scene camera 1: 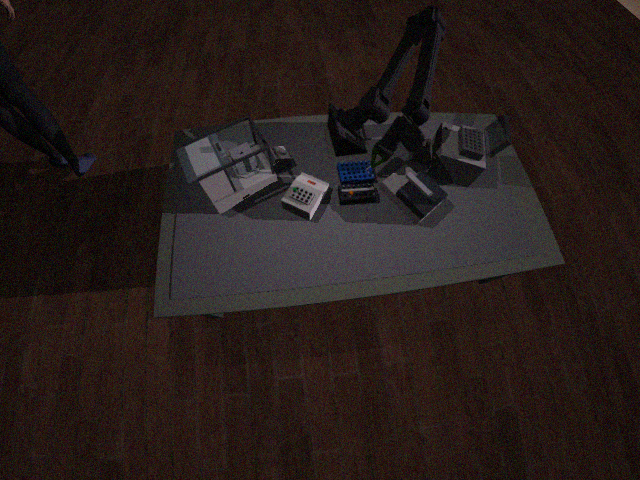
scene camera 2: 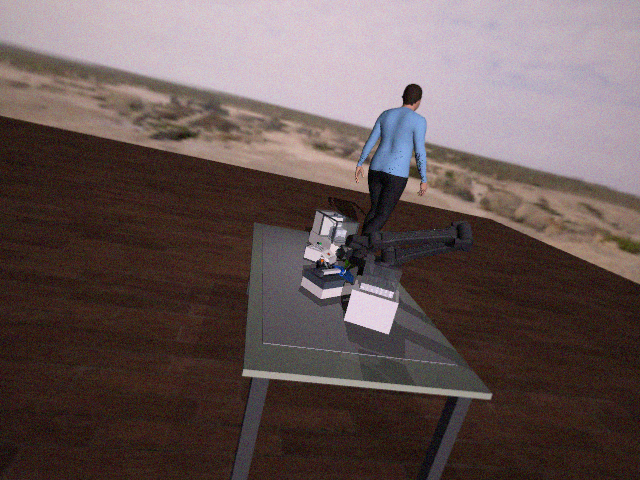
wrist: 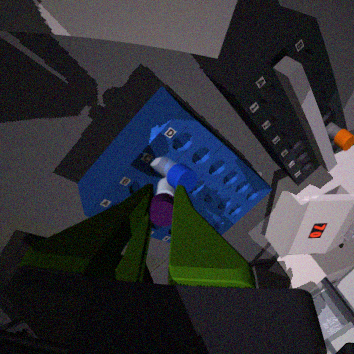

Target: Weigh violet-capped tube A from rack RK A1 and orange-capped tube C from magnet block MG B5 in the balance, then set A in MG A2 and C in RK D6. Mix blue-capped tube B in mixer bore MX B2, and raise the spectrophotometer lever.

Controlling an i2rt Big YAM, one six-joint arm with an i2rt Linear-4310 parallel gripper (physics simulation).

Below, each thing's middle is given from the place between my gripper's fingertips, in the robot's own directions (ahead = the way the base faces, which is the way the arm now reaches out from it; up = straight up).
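Glass-box balance (scene camera 1: 233, 163): 40 mm ahead of my hand, 50 mm above it, 510 mm to the right of it.
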